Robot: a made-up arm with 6 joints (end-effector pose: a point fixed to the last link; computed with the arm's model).
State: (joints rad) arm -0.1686 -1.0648 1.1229 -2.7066 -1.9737 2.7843
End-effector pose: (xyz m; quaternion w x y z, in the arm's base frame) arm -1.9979 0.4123 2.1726 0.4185 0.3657 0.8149 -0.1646
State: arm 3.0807 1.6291 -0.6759 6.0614 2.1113 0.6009
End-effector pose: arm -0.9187 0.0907 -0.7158 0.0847 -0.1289 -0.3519 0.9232
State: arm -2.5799 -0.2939 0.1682 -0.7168 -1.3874 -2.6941
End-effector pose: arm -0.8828 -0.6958 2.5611 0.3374 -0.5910 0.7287 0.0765
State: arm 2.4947 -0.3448 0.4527 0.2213 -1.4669 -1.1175
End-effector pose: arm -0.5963 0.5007 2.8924 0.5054 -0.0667 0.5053 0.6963
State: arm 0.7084 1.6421 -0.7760 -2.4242 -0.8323 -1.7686
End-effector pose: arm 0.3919 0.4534 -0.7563 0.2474 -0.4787 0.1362 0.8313
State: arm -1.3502 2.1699 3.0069 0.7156 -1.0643 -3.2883
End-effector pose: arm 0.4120 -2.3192 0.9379 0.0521 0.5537 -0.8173 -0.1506
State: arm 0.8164 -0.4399 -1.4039 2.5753 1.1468 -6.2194
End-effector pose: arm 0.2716 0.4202 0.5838 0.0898 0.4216 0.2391 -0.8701
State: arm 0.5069 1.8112 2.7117 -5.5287 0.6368 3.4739
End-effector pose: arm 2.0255 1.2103 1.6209 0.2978 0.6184 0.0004 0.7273
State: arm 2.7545 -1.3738 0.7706 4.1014 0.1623 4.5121
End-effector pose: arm 1.9895 -0.7848 2.1216 0.8311 0.2147 -0.5031 0.0998
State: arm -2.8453 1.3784 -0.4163 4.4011 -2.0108 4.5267
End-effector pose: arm -1.3574 -0.5798 -0.5382 0.4781 -0.4719 0.2989 -0.6778
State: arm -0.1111 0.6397 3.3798 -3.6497 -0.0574 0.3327
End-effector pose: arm -0.5130 0.0521 2.1610 0.0256 0.1772 0.0737 0.9811
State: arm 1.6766 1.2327 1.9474 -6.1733 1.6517 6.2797
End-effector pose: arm -0.2705 2.3566 2.2090 0.2328 0.6550 -0.6541 0.2983
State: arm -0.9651 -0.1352 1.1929 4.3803 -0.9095 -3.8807
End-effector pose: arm 0.2281 -0.0886 3.4895 0.5460 -0.6924 -0.4575 -0.1143
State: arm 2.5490 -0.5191 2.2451 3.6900 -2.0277 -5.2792
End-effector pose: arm 1.4812 -1.1009 1.9952 0.5374 -0.1658 0.8259 -0.0398
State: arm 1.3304 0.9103 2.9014 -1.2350 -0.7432 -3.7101
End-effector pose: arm 0.0199 0.5739 2.8044 0.4185 -0.0555 -0.9051 -0.0507
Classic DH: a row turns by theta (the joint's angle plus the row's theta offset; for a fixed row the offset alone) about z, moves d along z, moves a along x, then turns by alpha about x. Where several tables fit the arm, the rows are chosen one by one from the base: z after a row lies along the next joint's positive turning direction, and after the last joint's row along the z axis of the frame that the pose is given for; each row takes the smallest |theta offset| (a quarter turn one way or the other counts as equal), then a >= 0, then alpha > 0; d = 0 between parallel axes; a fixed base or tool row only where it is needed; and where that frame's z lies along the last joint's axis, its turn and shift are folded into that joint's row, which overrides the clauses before.
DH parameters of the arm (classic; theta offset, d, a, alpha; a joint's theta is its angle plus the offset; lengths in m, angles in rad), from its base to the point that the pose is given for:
joint 1: 0 0.5657 0.2111 -1.5708
joint 2: -1.5708 0 1.3852 3.1416
joint 3: 0 0 0.1524 -1.5708
joint 4: 0 -1.4358 0 1.5708
joint 5: 0 0 0 -1.5708
joint 6: 1.5708 -0.1837 0 1.5708
tool (fixed): -1.5708 0 0 0

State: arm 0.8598 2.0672 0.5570 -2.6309 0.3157 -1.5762
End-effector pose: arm 1.0843 1.2162 -1.6953 0.0196 0.6983 -0.1668 -0.6958
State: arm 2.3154 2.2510 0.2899 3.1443 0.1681 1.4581
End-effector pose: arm -0.5322 0.5776 -1.8471 0.7267 -0.3894 0.5649 0.0348
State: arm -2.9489 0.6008 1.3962 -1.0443 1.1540 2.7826
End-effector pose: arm -1.8751 -0.2179 2.9526 0.6635 0.0780 -0.3855 0.6365
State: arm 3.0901 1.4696 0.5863 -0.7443 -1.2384 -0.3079
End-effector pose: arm -2.5602 0.0142 -0.4347 0.0713 -0.8021 0.4442 0.3928
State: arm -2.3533 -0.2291 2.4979 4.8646 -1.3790 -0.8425
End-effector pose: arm 1.1840 0.9381 2.3927 0.9202 -0.1939 -0.0447 -0.3370
